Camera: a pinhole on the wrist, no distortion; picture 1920 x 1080 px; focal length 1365.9 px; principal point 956.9 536.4 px. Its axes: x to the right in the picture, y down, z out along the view. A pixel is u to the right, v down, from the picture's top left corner.
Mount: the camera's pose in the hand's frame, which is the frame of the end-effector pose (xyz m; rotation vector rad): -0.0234 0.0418 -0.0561 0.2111 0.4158 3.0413
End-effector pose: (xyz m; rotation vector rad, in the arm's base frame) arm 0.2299 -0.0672 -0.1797 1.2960 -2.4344 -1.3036
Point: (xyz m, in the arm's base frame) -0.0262 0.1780 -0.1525
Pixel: 1166 77
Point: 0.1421 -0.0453 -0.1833
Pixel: 404 652
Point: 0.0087 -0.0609 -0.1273
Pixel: outside the picture
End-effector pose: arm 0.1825 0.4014 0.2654 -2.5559 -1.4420 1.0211
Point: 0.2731 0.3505 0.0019
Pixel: 402 124
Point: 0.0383 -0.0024 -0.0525
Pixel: 1642 439
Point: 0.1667 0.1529 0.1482
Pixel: 1845 210
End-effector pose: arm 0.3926 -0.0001 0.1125 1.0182 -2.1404 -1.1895
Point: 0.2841 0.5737 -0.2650
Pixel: outside the picture
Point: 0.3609 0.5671 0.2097
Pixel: outside the picture
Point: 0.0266 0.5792 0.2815
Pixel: outside the picture
